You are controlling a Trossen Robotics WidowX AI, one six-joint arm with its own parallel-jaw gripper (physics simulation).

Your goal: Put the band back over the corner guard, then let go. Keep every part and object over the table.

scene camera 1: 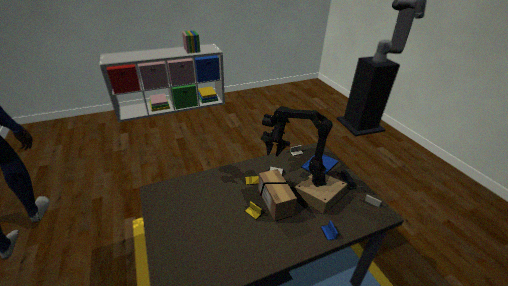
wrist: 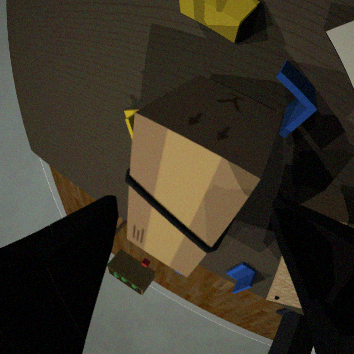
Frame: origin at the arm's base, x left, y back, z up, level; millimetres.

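Where they show: gripper, fingertip midpoint: (scene camera 1: 272,155) (wrist: 197,207); arm's base, link origin: (scene camera 1: 319,182).
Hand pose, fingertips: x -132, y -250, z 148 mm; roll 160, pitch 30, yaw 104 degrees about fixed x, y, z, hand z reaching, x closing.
Each offset is from my fingertips to the top centre of the thing. "spot": to the spot under its first point. Level surfaces: height alone.
A cardboard box {dz -77, dx +152, dy -23 mm} (scene camera 1: 278,199) (wrist: 187,170) lies on the table {dz -221 mm} (scene camera 1: 200,225) with a black band {spot: dz -76, dx +139, dy -27 mm} (scene camera 1: 275,183) (wrist: 170,212) around it. The band crosses the box's top and bends down over its long edges; its underside is hidden. No corner guard shows under the visible band. L-shaped pieces lie around the box: a yellow one {dz -176, dx +183, dy -163 mm} (scene camera 1: 254,211), another yellow one {dz -184, dx -58, dy -97 mm} (scene camera 1: 252,180) and a blue one {dz -176, dx +410, dy +169 mm} (scene camera 1: 330,231). Which one the task means, I cannot tell. My gripper (scene camera 1: 274,151) (wrist: 197,207) is open and empty, above the table beyond the box's far end, with its fingers apart in the wrist view.
White pieces lie behind the box {spot: dz -77, dx +42, dy +16 mm} (scene camera 1: 276,170), near the far edge {spot: dz -208, dx -254, dy +290 mm} (scene camera 1: 296,150) and at the right (scene camera 1: 373,200). The arm's wooden base (scene camera 1: 320,194) (wrist: 284,287) stands close right of the box. A blue sheet {dz -213, dx -83, dy +385 mm} (scene camera 1: 327,162) lies behind the base.
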